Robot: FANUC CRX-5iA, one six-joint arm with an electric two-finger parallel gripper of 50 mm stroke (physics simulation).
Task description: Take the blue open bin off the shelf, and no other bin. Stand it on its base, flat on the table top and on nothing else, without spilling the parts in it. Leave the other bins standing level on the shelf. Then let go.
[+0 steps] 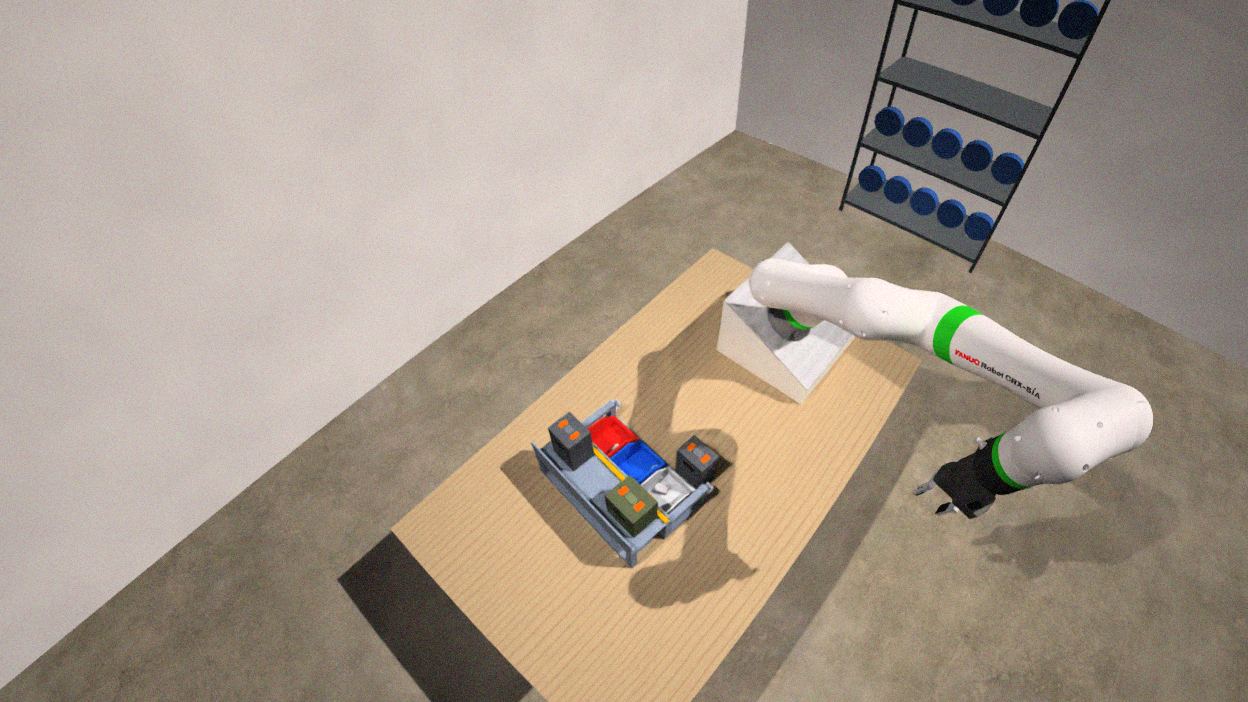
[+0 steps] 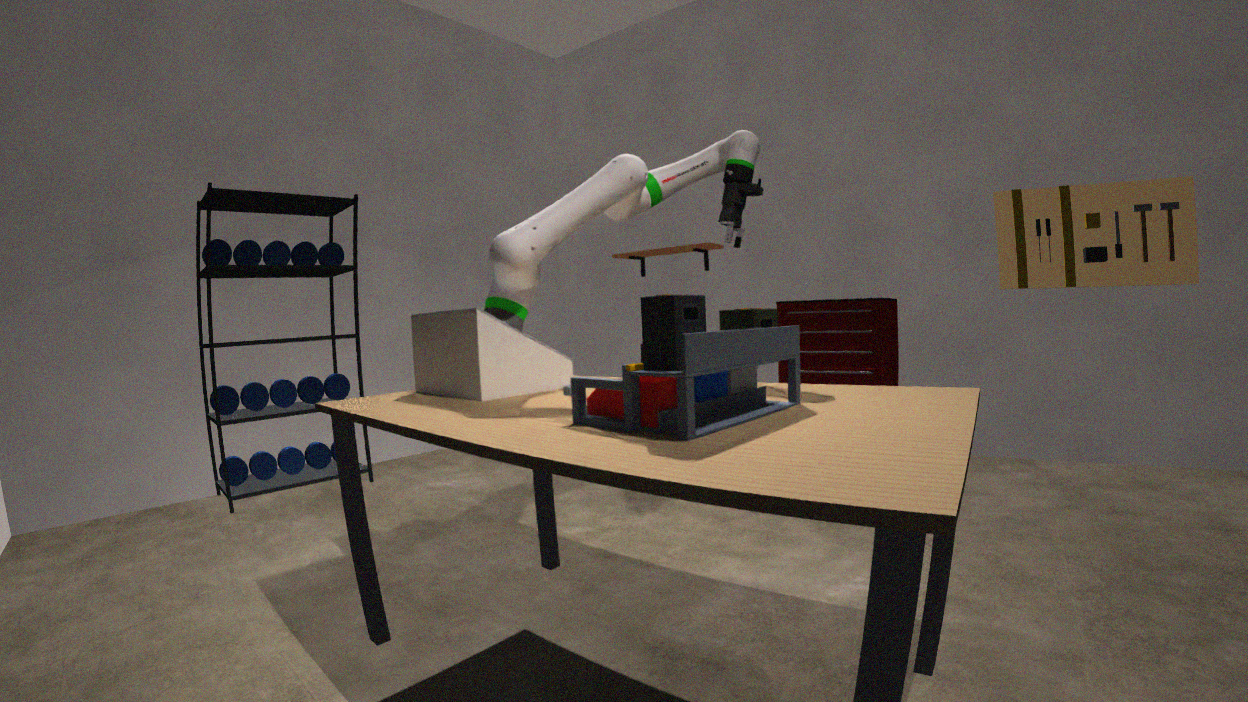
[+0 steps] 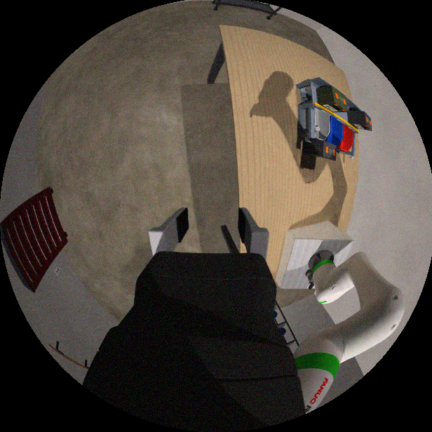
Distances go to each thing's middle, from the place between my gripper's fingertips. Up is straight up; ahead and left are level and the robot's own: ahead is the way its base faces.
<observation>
I see the green box (image 2: 747, 318) 360 mm ahead of my hand, 480 mm to the right of it and 260 mm below it. From my hand the other things lie so: blue open bin (image 1: 636, 459) 260 mm ahead, 600 mm to the right, 360 mm below; then grey bin (image 1: 678, 489) 260 mm ahead, 490 mm to the right, 360 mm below; then red bin (image 2: 657, 394) 260 mm ahead, 710 mm to the right, 360 mm below.
</observation>
